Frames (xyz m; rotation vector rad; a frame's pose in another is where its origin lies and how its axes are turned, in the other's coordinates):
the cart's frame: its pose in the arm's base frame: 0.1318 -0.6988 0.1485 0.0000 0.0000 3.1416
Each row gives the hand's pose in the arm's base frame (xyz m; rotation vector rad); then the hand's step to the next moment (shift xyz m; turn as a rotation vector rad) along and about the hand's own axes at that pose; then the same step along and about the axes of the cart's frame.
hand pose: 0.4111 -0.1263 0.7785 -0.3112 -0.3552 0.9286
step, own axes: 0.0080 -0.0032 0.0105 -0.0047 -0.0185 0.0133
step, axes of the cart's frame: -0.0022 -0.0059 0.0120 -0.0051 0.0128 0.0187
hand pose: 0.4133 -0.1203 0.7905 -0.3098 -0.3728 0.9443
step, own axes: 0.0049 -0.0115 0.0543 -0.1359 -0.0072 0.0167
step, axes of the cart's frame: 0.0129 -0.0029 0.0541 0.0743 0.1151 -0.0057
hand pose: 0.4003 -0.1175 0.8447 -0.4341 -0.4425 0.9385
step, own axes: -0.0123 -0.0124 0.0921 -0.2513 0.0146 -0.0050
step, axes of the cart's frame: 0.0476 0.0019 0.0807 0.1367 0.2041 -0.0551
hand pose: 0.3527 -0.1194 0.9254 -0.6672 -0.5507 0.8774
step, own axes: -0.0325 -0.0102 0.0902 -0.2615 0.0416 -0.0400
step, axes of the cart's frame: 0.0732 0.0049 0.0626 0.1321 0.2105 -0.0998
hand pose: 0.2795 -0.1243 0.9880 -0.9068 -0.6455 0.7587
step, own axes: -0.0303 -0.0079 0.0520 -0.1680 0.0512 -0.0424
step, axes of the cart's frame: 0.0547 0.0042 0.0260 0.0795 0.1329 -0.0932
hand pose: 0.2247 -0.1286 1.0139 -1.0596 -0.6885 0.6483
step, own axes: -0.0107 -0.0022 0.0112 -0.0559 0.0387 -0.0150
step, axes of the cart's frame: 0.0150 0.0027 0.0037 0.0289 0.0371 -0.0513
